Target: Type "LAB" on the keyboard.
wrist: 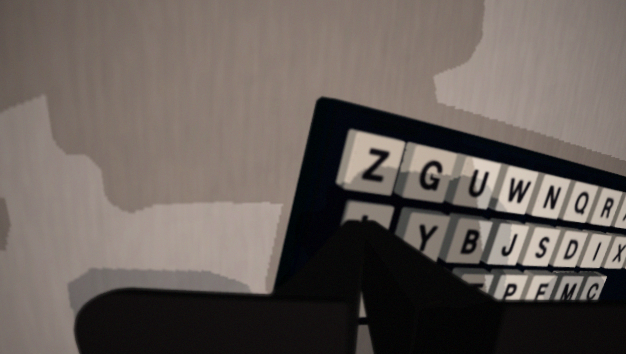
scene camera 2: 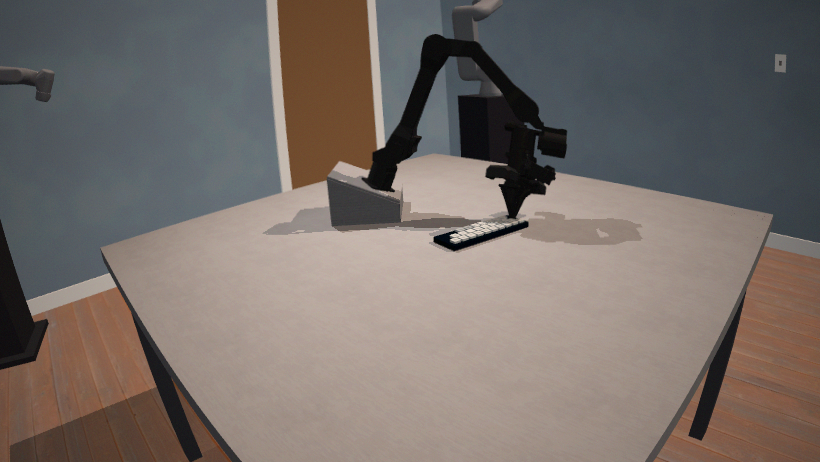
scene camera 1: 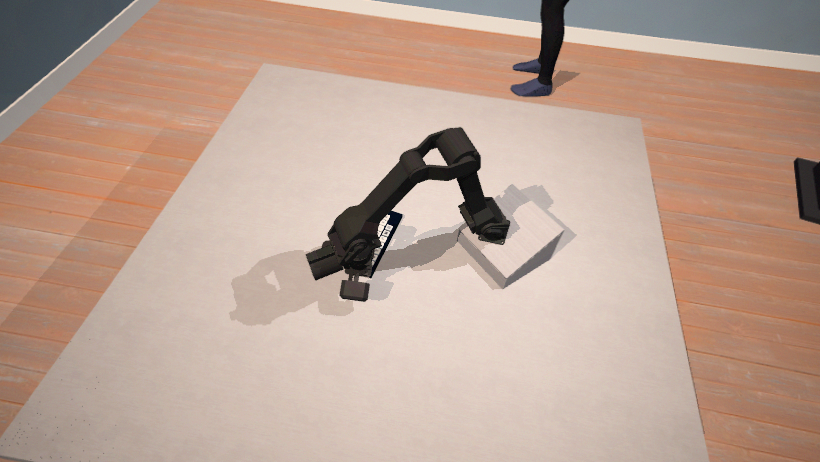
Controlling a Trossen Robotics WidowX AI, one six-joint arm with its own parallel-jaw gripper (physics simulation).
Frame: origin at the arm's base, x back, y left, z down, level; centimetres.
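Seen in the pictures: gripper, fingertip midpoint: [wrist: 359, 234] [scene camera 2: 512, 218]; arm's base, origin of the base link: [scene camera 2: 377, 185] [scene camera 1: 494, 230].
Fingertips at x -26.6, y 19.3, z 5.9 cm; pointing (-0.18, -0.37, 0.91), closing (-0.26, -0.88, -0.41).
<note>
Pixels of each thing's top centre, then the offset from my fingertips to it. Level surfaces: height alone.
- dark keyboard, middle of its top: [wrist: 550, 248] [scene camera 2: 483, 226] [scene camera 1: 374, 237] dx -0.6, dy -8.8, dz -0.2 cm
- B key, middle of its top: [wrist: 470, 242] dx -0.4, dy -4.3, dz -0.2 cm
- table, its level: dz +1.5 cm
A dark keyboard [scene camera 1: 395, 218] [scene camera 2: 482, 233] [wrist: 306, 215] with white letter keys lies on the table. My gripper [scene camera 2: 512, 216] [wrist: 359, 234] is shut and empty, pointing down at the keyboard's end in scene camera 2. In the wrist view its tips cover most of the key [wrist: 371, 211] left of Y, with the top of a vertical stroke showing; whether they touch it I cannot tell. The B key [wrist: 469, 242] is in the same row, right of Y. At the right edge, a key after R is cut off. In scene camera 1 the arm hides the fingertips.
The arm's base stands on a grey wedge block [scene camera 1: 519, 241] [scene camera 2: 364, 205] on the table [scene camera 1: 459, 367] [scene camera 2: 401, 321]. A person's legs [scene camera 1: 552, 43] show beyond the table in scene camera 1. Other grey robot arms [scene camera 2: 465, 43] [scene camera 2: 25, 76] stand away from the table.
</note>
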